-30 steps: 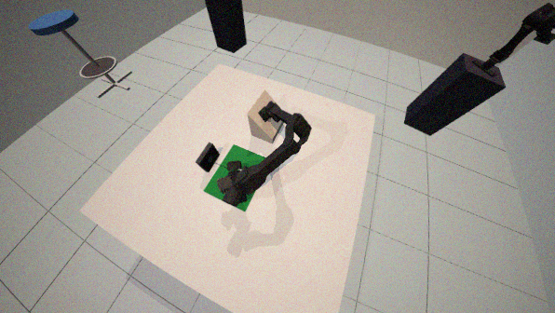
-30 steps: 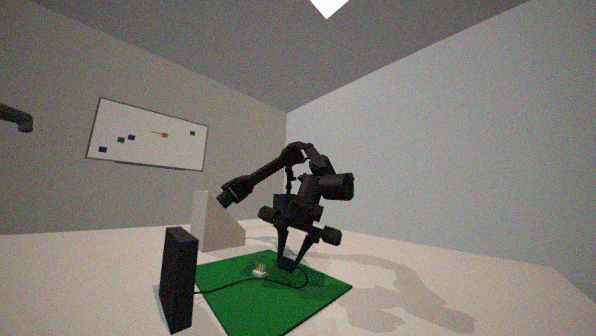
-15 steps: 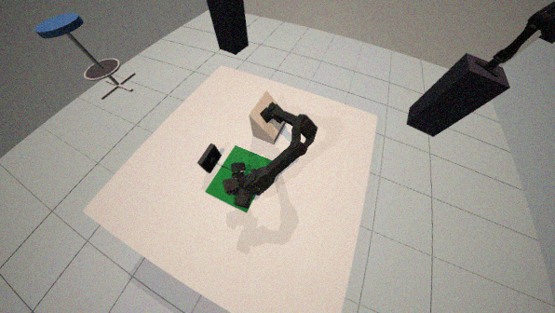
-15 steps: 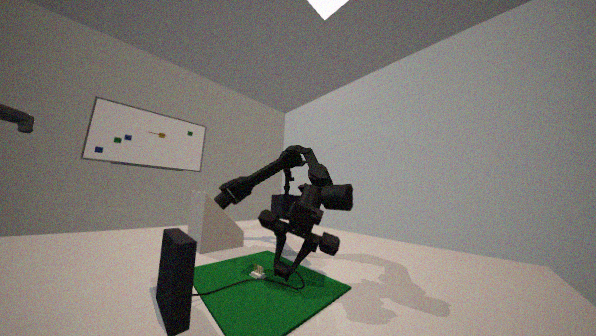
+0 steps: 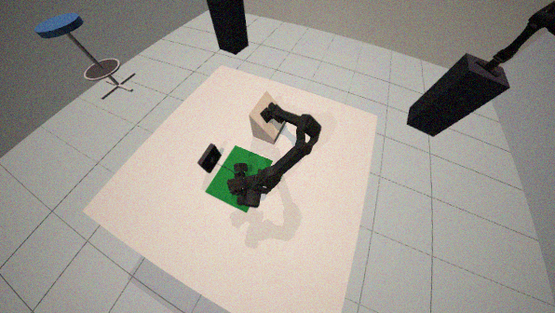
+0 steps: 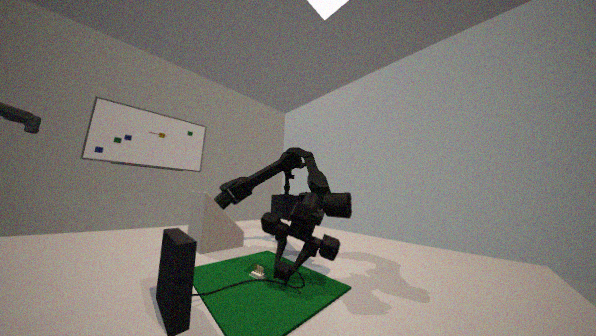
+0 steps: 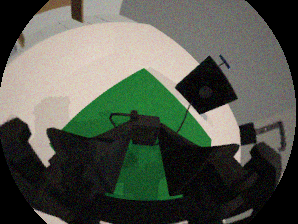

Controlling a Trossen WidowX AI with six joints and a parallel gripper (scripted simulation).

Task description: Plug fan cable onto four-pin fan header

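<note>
Now: the green board 60 mm behind my gripper tip, 10 mm to the right of it and 50 mm below it. From my gripper tip the other things lie so: pale four-pin header: 80 mm behind, 10 mm to the right, 40 mm below; black plug: 10 mm behind, 10 mm to the left, 10 mm below; black fan: 50 mm behind, 170 mm to the right, 20 mm above.
</note>
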